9 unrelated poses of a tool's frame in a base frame.
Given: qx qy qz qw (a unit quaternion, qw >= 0); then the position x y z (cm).
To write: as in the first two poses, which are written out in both.
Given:
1: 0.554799, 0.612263, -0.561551, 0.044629, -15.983, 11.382, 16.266
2: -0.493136, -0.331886, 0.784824, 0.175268, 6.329, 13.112, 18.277
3: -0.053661, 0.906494, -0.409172, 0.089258, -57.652, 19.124, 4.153
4: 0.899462, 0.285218, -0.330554, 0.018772, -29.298, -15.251, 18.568
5: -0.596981, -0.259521, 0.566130, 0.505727, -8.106, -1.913, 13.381
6: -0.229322, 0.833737, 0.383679, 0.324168, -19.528, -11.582, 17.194
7: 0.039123, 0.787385, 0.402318, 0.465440, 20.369, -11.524, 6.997
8: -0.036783, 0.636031, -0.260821, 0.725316, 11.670, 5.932, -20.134
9: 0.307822, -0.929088, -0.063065, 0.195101, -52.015, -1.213, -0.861
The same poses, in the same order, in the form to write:
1: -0.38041, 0.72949, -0.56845, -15.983; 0.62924, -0.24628, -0.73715, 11.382; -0.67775, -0.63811, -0.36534, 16.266; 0, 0, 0, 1
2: -0.45220, 0.05222, -0.89039, 6.329; 0.60244, -0.71827, -0.34808, 13.112; -0.65771, -0.69381, 0.29334, 18.277; 0, 0, 0, 1
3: -0.97831, -0.02424, 0.20574, -57.652; -0.17033, 0.65940, -0.73224, 19.124; -0.11791, -0.75140, -0.64922, 4.153; 0, 0, 0, 1
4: 0.61877, 0.52550, -0.58393, -29.298; 0.50068, -0.83660, -0.22233, -15.251; -0.60535, -0.15479, -0.78076, 18.568; 0, 0, 0, 1
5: 0.22429, -0.26276, -0.93843, -8.106; 0.88247, -0.35378, 0.30997, -1.913; -0.41344, -0.89766, 0.15253, 13.381; 0, 0, 0, 1
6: -0.68465, -0.63114, 0.36457, -19.528; -0.13364, 0.60040, 0.78845, -11.582; -0.71651, 0.49110, -0.49541, 17.194; 0, 0, 0, 1
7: -0.56367, -0.31290, 0.76444, 20.369; 0.43612, 0.67322, 0.59714, -11.524; -0.70148, 0.66998, -0.24301, 6.997; 0, 0, 0, 1
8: 0.05487, 0.33157, 0.94184, 11.670; -0.42515, 0.86124, -0.27842, 5.932; -0.90346, -0.38514, 0.18822, -20.134; 0, 0, 0, 1
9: -0.73436, -0.54738, -0.40136, -52.015; -0.59660, 0.80254, -0.00293, -1.213; 0.32371, 0.23730, -0.91592, -0.861; 0, 0, 0, 1
